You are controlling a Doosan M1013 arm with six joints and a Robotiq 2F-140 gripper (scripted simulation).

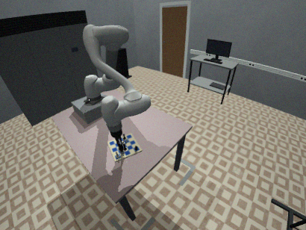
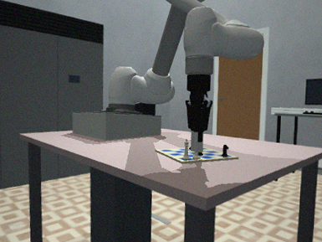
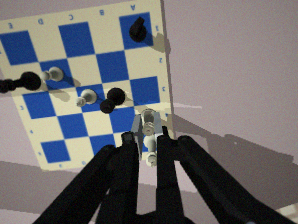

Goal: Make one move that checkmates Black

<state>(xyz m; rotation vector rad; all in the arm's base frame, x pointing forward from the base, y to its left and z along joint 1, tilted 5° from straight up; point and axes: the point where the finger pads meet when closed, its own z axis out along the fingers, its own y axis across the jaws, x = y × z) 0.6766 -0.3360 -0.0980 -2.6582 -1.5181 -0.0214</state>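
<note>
Right now the white chess piece is 30 mm below my hand. Round my hand: tall white piece 30 mm to the right, 20 mm below, 20 mm behind; then blue-and-cream chessboard 70 mm to the left, 60 mm below, 50 mm behind; then white pawn 130 mm to the left, 60 mm behind, 40 mm below.
</note>
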